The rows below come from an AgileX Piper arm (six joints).
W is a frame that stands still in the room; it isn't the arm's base.
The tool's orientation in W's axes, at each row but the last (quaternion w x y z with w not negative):
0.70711, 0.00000, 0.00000, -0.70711
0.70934, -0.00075, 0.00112, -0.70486
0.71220, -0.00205, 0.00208, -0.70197
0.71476, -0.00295, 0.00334, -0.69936
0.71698, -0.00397, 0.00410, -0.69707
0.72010, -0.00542, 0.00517, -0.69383
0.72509, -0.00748, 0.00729, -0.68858
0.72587, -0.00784, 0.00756, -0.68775
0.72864, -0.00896, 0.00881, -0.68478
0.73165, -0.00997, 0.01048, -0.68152
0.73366, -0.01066, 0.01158, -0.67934
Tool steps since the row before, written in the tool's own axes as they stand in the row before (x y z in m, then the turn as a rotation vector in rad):
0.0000, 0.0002, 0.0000, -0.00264, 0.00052, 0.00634
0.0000, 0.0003, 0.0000, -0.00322, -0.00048, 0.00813
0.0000, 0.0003, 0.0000, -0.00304, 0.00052, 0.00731
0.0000, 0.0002, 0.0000, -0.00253, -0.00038, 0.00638
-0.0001, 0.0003, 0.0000, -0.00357, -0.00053, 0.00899
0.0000, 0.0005, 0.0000, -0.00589, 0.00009, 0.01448
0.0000, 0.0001, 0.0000, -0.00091, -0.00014, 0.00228
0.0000, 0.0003, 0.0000, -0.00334, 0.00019, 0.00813
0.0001, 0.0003, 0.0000, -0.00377, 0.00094, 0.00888
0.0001, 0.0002, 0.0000, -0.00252, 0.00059, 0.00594
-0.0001, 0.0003, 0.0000, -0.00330, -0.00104, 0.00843
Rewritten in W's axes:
0.0002, 0.0000, 0.0000, 0.00052, 0.00264, 0.00634
0.0003, 0.0000, 0.0000, -0.00048, 0.00321, 0.00813
0.0003, 0.0000, 0.0000, 0.00052, 0.00305, 0.00731
0.0002, 0.0000, 0.0000, -0.00038, 0.00252, 0.00638
0.0003, 0.0001, 0.0000, -0.00053, 0.00355, 0.00900
0.0005, 0.0000, 0.0000, 0.00009, 0.00590, 0.01448
0.0001, 0.0000, 0.0000, -0.00014, 0.00090, 0.00228
0.0003, 0.0000, 0.0000, 0.00019, 0.00335, 0.00812
0.0003, -0.0001, 0.0000, 0.00093, 0.00383, 0.00886
0.0002, -0.0001, 0.0000, 0.00058, 0.00256, 0.00592
0.0003, 0.0001, 0.0000, -0.00102, 0.00321, 0.00847

